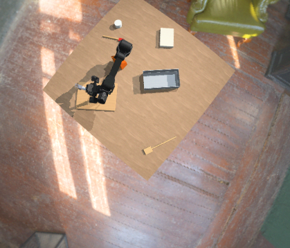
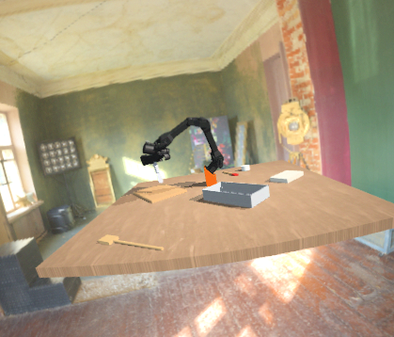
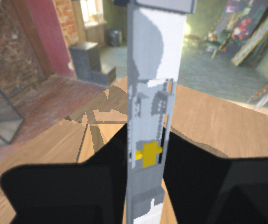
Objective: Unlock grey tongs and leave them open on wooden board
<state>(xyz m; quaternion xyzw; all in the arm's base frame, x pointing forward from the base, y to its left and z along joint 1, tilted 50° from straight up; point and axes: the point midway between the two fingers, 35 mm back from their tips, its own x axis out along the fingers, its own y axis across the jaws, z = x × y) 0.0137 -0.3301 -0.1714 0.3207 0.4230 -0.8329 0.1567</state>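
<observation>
My gripper tip is now 30 mm short of the yellow lock piece, 20 mm to the right of it and 20 mm below it. Also, from my gripper tip: pale block: 810 mm to the left, 200 mm below, 190 mm ahead; grey roasting tin: 450 mm to the left, 380 mm ahead, 180 mm below; wooden board: 210 mm below.
</observation>
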